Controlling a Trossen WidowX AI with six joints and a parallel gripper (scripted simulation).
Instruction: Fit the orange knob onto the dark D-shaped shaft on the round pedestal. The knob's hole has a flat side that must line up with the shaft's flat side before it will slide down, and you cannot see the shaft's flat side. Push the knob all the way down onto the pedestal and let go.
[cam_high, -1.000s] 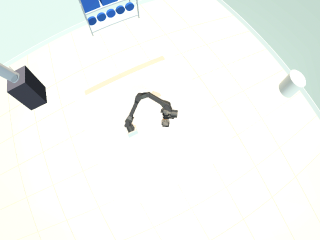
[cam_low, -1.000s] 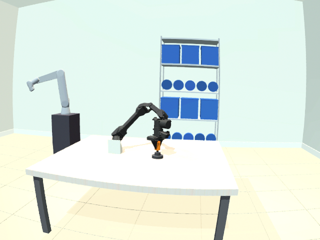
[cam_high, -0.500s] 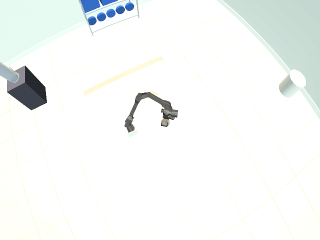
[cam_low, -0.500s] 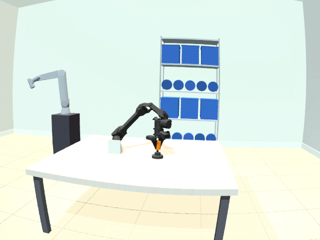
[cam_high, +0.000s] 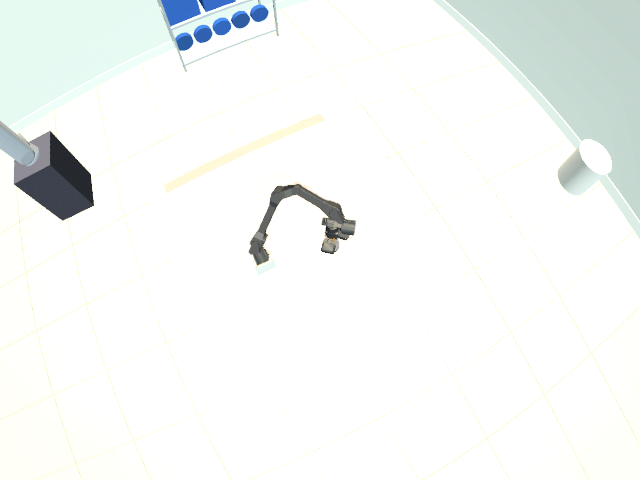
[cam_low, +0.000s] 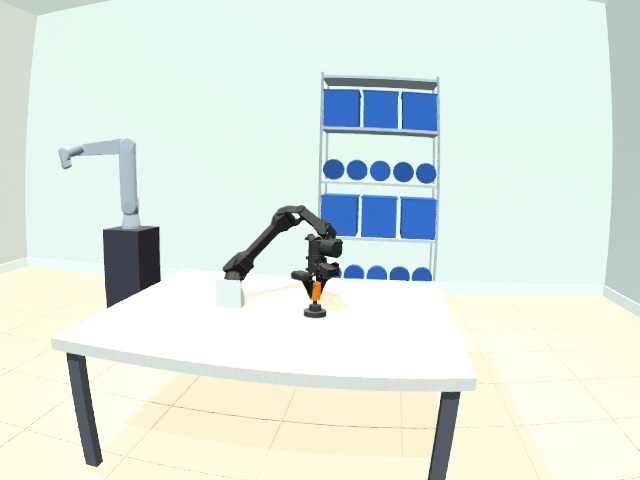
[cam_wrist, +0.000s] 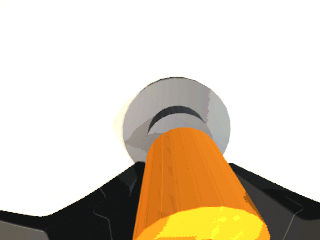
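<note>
Now: the orange knob 2 cm above my gripper tip. Round my gripper tip: pedestal 4 cm below.
</note>
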